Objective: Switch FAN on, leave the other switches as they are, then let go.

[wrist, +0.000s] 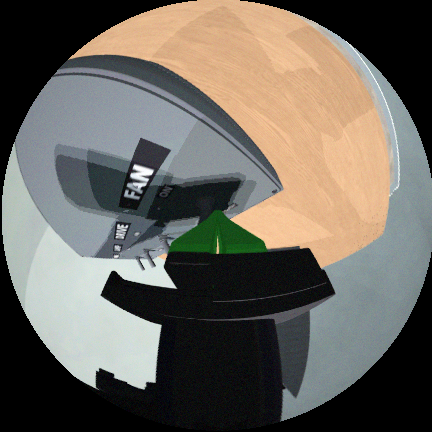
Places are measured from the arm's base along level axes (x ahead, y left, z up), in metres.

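Pixels of known places: gripper, fingertip midpoint: point(217, 214).
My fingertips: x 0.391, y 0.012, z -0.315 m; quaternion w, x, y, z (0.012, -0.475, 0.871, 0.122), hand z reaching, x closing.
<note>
For each thing: its top centre in the pictures, then the offset to it from my fingertips. "*": a spot on its surface instead. Level surfaces: height alone.
- mark at a spot on its surface: point(166, 191) * 0.052 m ahead, 0.018 m left, 0.009 m up
- dark FAN lever at its top centre: point(198, 243) 0.008 m ahead, 0.009 m left, 0.037 m up
- DRIVE label at its top centre: point(119, 234) 0.050 m ahead, 0.141 m left, 0.026 m up
- wooden table top at its surface level: 0.107 m down
The grey switch panel point(100, 110) fills the left of the wrist view, tilted. Its black FAN label point(139, 175) is large and readable, with a small, shadowed ON mark point(166, 191) beside it. The dark FAN lever point(205, 209) shows dimly in shadow right by the green fingertips; I cannot tell if they touch it, and its exact tilt is unclear. My gripper point(217, 214) is shut and empty, its tip over the panel's near edge by the FAN lever.
A DRIVE label point(121, 231) and smaller labels lie further along the panel, with several other levers point(149, 258) standing out left of the fingers. The wooden table top point(300, 115) stretches behind and right of the panel. Shadows fall across the FAN area.
</note>
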